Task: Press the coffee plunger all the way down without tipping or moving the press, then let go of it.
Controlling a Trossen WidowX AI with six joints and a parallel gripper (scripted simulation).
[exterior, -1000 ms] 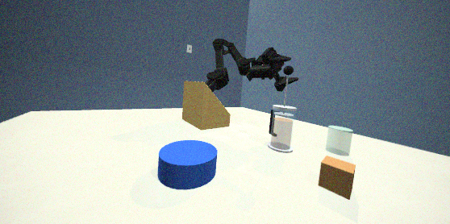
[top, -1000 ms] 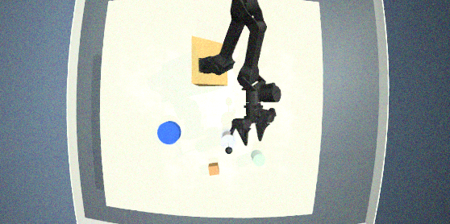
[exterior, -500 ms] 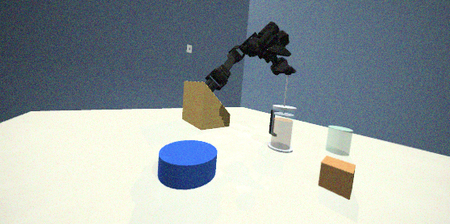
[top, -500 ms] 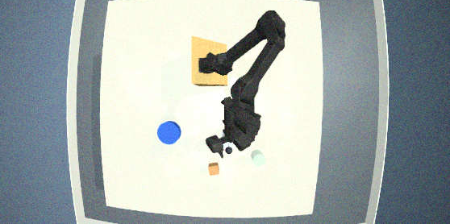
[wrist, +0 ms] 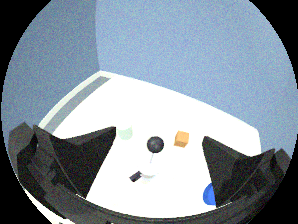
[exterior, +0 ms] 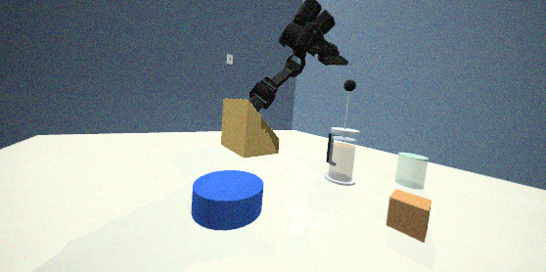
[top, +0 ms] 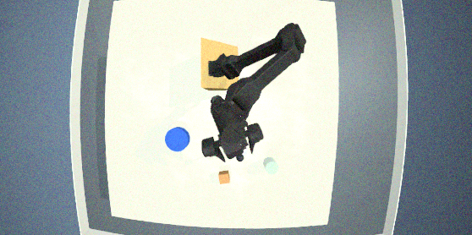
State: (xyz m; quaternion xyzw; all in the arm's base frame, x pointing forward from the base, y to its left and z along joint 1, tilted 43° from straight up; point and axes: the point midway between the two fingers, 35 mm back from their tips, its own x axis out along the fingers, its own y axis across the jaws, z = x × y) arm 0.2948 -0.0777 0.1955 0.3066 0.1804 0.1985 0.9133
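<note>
Right now the coffee press is 1 cm ahead of my gripper tip, 1 cm to the left of it and 20 cm below it.
</note>
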